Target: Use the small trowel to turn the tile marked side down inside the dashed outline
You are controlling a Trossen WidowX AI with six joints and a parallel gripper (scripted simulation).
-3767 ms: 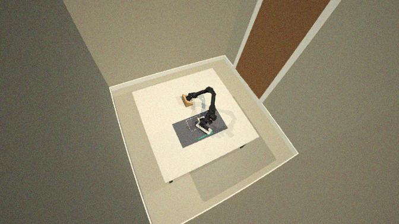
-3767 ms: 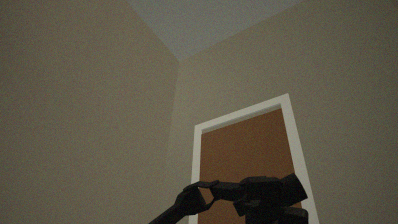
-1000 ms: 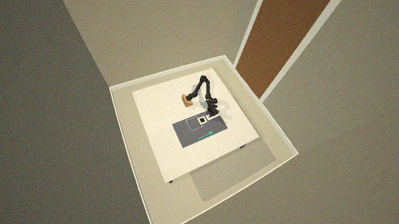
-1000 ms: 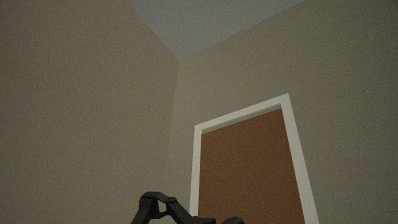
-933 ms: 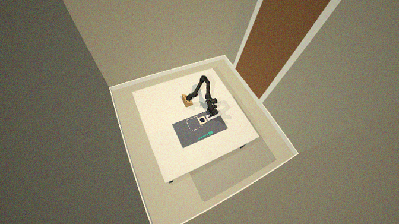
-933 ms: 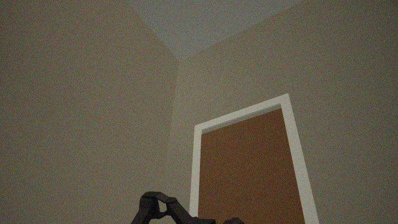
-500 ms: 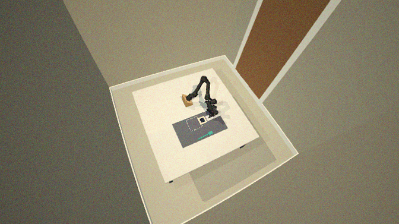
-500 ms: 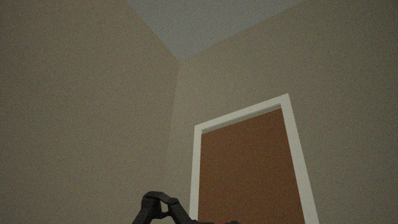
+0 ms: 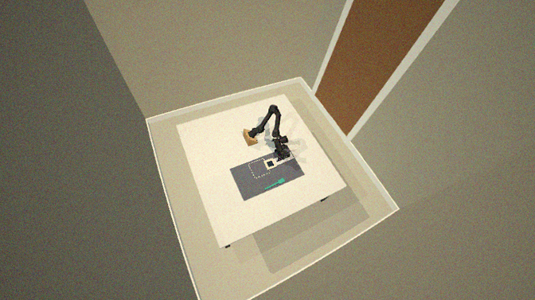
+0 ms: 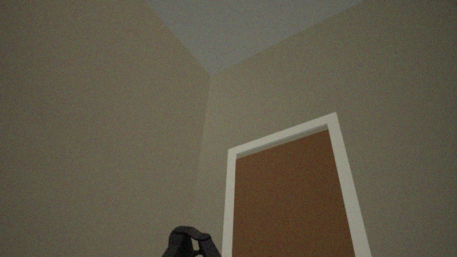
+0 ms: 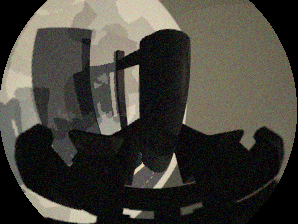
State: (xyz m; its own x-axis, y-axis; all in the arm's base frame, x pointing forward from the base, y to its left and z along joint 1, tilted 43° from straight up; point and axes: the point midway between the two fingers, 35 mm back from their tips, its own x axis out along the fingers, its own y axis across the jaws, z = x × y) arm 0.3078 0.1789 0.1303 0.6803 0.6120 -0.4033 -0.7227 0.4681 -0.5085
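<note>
The tan tile lies 120 mm to the right of my gripper tip, 50 mm below it and 10 mm behind it. Also, from my gripper tip: dark grey mat 170 mm to the right, 80 mm below, 60 mm ahead; then green trowel 200 mm ahead, 130 mm to the right, 50 mm below; then small trowel 20 mm behind, 10 mm to the right, 10 mm below.
</note>
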